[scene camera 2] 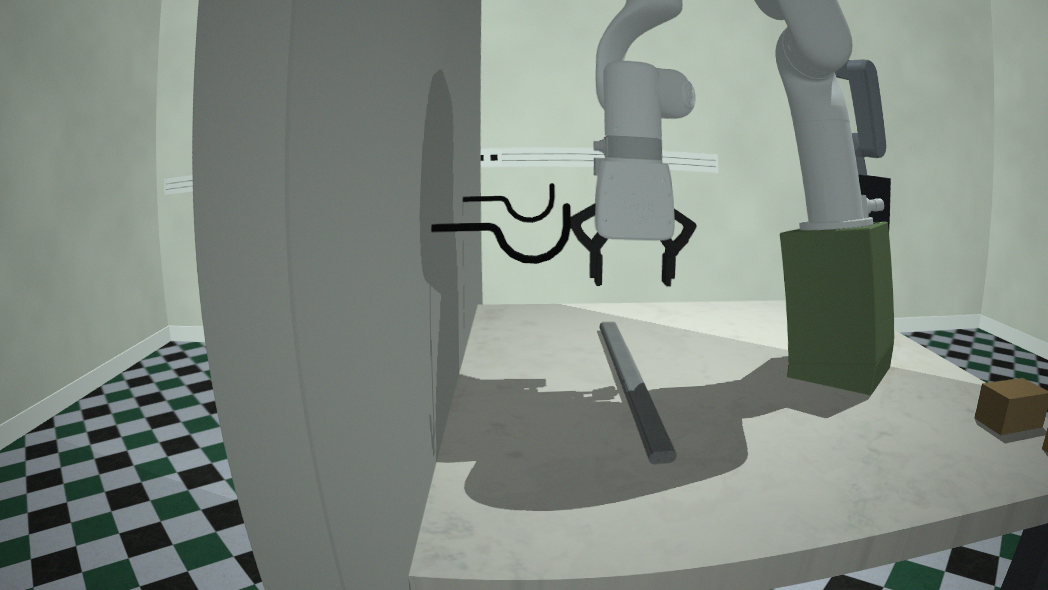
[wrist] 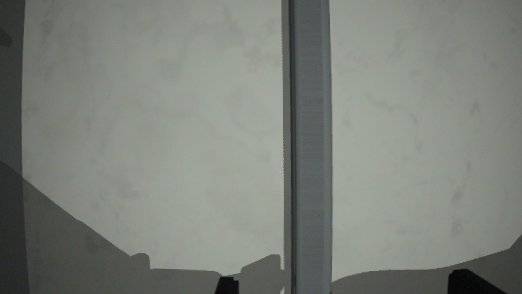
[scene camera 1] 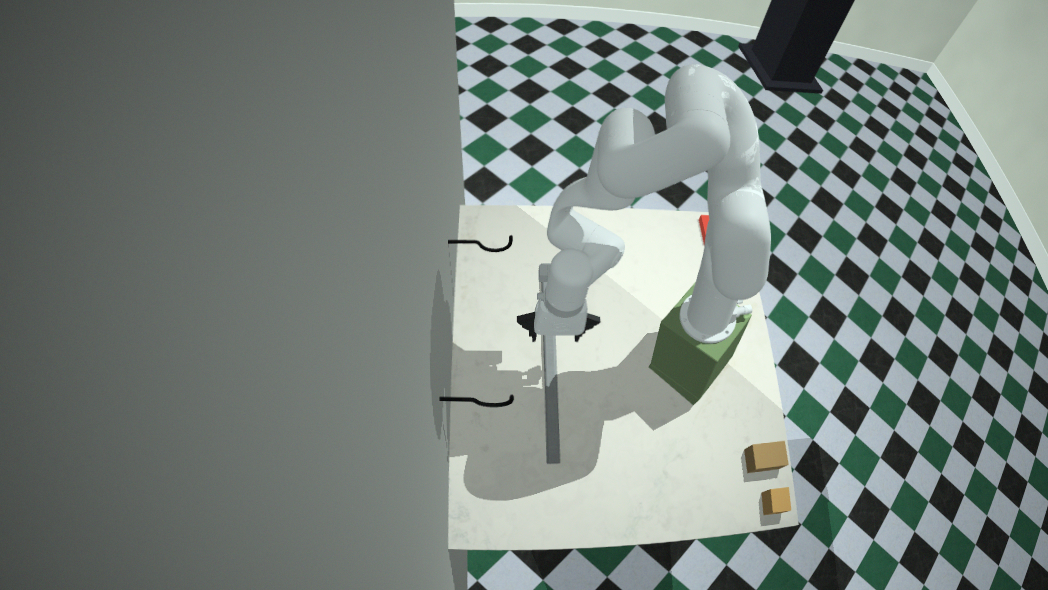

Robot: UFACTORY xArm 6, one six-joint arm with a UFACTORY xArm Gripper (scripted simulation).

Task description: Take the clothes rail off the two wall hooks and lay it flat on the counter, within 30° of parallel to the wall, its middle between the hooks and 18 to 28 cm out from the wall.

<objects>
A grey clothes rail shows in scene camera 2, in the wrist view (309, 35) and in scene camera 1. One and the same spot on the grey clothes rail: (scene camera 1: 549, 342) is (scene camera 2: 625, 362).
</objects>
